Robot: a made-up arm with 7 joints. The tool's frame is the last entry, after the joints. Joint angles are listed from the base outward. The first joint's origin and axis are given. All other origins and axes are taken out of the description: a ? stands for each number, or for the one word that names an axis. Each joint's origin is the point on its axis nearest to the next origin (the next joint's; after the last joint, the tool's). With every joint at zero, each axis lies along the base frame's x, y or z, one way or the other. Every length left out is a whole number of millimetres.
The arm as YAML. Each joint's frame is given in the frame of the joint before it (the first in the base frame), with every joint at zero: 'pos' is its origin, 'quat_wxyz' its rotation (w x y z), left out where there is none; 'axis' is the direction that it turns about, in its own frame. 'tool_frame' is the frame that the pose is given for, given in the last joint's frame.
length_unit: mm
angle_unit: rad
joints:
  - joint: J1
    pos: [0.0, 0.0, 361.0]
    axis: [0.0, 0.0, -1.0]
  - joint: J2
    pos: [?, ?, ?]
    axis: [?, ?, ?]
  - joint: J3
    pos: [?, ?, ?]
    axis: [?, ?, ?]
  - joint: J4
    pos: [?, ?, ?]
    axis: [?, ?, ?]
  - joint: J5
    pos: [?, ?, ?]
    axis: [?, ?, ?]
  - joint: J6
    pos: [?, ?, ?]
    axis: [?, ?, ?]
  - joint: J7
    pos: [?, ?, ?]
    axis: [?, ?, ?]
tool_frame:
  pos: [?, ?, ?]
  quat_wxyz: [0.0, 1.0, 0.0, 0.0]
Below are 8 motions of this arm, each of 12 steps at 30 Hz.
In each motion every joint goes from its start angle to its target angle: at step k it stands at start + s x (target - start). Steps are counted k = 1, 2, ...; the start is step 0. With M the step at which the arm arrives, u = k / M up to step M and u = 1 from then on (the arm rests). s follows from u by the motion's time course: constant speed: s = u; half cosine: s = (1 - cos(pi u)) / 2; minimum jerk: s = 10 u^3 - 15 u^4 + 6 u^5.
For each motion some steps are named. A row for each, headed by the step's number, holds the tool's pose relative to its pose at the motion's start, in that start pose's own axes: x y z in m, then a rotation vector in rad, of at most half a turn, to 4 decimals.
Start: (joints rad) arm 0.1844 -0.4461 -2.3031 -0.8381 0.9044 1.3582 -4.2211
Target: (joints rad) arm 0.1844 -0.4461 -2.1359 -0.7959 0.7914 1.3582 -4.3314
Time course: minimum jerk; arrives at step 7
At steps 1, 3, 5, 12:
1: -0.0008 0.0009 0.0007 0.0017 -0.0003 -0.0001
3: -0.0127 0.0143 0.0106 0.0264 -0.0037 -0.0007
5: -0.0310 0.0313 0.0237 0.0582 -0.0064 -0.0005
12: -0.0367 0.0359 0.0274 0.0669 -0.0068 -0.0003

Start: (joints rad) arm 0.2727 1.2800 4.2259 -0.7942 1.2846 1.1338 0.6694
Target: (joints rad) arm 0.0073 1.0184 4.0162 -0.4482 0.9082 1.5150 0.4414
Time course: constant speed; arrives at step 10
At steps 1, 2, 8, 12:
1: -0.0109 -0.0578 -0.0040 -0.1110 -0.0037 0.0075
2: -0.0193 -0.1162 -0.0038 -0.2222 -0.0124 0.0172
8: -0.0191 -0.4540 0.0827 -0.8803 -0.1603 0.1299
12: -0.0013 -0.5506 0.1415 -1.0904 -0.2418 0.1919

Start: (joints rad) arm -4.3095 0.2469 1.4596 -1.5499 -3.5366 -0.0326 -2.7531
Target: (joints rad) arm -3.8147 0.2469 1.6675 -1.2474 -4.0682 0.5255 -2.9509
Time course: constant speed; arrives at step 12
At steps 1, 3, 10, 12:
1: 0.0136 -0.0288 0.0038 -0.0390 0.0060 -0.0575
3: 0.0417 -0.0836 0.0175 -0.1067 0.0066 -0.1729
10: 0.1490 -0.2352 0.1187 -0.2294 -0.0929 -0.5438
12: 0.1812 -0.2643 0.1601 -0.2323 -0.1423 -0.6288

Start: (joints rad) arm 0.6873 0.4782 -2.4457 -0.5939 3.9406 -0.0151 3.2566
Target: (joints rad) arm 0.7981 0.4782 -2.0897 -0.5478 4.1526 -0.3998 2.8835
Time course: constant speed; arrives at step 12
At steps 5, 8, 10, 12:
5: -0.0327 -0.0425 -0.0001 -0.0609 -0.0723 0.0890
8: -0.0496 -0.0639 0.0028 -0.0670 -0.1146 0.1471
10: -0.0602 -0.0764 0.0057 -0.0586 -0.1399 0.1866
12: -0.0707 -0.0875 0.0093 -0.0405 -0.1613 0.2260

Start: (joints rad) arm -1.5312 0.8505 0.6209 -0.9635 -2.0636 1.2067 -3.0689
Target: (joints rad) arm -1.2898 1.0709 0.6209 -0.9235 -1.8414 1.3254 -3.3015
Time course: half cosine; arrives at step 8
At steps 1, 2, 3, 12:
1: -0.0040 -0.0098 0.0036 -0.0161 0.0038 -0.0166
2: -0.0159 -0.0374 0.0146 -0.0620 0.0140 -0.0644
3: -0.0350 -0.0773 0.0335 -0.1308 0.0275 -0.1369
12: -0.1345 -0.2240 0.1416 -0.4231 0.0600 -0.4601

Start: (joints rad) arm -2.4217 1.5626 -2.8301 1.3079 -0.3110 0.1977 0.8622
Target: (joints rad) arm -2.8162 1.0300 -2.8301 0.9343 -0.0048 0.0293 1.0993
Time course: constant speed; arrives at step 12
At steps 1, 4, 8, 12:
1: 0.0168 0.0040 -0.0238 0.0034 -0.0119 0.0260
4: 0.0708 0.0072 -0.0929 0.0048 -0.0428 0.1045
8: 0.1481 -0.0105 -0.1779 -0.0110 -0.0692 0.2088
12: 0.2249 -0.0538 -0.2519 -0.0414 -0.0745 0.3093

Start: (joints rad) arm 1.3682 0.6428 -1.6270 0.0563 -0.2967 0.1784 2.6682
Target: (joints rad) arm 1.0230 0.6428 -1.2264 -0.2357 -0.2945 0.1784 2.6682
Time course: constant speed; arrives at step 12
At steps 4, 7, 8, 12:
4: -0.0076 -0.0108 -0.0044 0.0133 -0.0236 0.0430
7: -0.0187 -0.0139 -0.0065 0.0295 -0.0354 0.0762
8: -0.0234 -0.0140 -0.0069 0.0362 -0.0383 0.0874
12: -0.0469 -0.0093 -0.0071 0.0697 -0.0449 0.1312

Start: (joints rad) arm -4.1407 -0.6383 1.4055 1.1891 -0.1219 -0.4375 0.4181
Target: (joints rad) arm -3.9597 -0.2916 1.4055 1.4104 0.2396 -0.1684 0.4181
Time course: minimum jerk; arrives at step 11
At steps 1, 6, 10, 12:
1: 0.0003 -0.0015 0.0003 -0.0029 -0.0018 0.0045
6: 0.0507 -0.1122 0.0399 -0.2279 -0.1874 0.4193
10: 0.1091 -0.1561 0.0776 -0.3443 -0.3448 0.7276
12: 0.1101 -0.1566 0.0783 -0.3459 -0.3475 0.7326

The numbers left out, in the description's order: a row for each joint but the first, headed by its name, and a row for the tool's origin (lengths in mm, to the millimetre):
J2: xyz 0.0 -15.0 0.0, axis 0.0 1.0 0.0
J3: xyz 0.0 0.0 438.0, axis 0.0 0.0 -1.0
J4: xyz 0.0 -14.0 0.0, axis 0.0 1.0 0.0
J5: xyz 0.0 0.0 413.0, axis 0.0 0.0 -1.0
J6: xyz 0.0 0.0 0.0, axis 0.0 1.0 0.0
J7: xyz 0.0 0.0 165.0, axis 0.0 0.0 -1.0
tool: xyz 0.0 0.0 0.0

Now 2 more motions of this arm.
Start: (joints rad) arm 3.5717 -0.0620 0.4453 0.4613 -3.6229 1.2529 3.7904
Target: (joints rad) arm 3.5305 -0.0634 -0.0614 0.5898 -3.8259 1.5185 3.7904
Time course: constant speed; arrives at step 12
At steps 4, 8, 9, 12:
4: 0.0138 0.0023 0.0339 0.1709 -0.1175 -0.1122
8: 0.0223 -0.0020 0.0725 0.3401 -0.2454 -0.2062
9: 0.0233 -0.0040 0.0827 0.3818 -0.2791 -0.2268
12: 0.0232 -0.0125 0.1140 0.5043 -0.3844 -0.2817

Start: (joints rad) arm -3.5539 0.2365 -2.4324 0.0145 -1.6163 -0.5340 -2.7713
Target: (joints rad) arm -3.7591 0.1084 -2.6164 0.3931 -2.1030 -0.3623 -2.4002
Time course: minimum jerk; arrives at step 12
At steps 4, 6, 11, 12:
4: -0.0451 -0.0745 0.0095 -0.1521 0.1092 -0.0278
6: -0.1128 -0.1672 0.0442 -0.3461 0.2681 -0.0764
11: -0.2317 -0.2864 0.1531 -0.6355 0.5485 -0.1868
12: -0.2329 -0.2874 0.1545 -0.6382 0.5514 -0.1882

